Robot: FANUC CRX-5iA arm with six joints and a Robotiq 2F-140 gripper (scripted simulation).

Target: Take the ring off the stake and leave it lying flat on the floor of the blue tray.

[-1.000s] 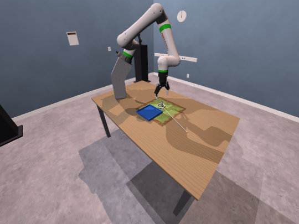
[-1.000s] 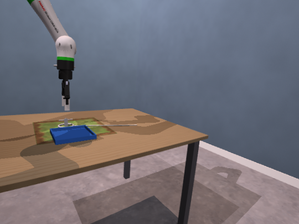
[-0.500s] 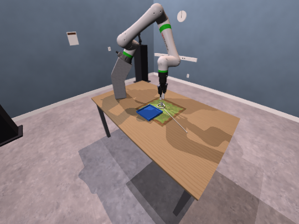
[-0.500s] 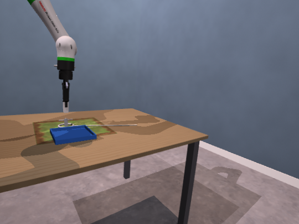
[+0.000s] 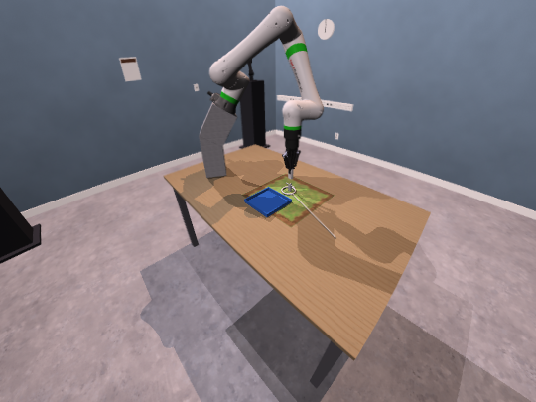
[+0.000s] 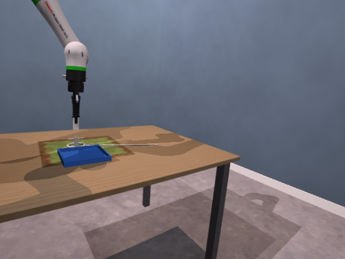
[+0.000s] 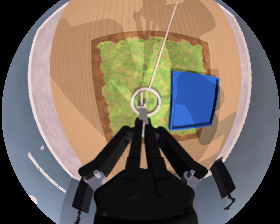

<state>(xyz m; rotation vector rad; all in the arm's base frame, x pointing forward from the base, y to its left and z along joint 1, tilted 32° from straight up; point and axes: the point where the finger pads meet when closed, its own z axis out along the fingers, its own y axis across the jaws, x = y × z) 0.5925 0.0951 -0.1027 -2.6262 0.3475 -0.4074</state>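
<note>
My gripper is now 100 mm above the short grey stake. From my hand the other things lie so: blue tray 20 mm behind, 180 mm to the right, 110 mm below; then green mat 20 mm ahead, 50 mm to the right, 130 mm below.
</note>
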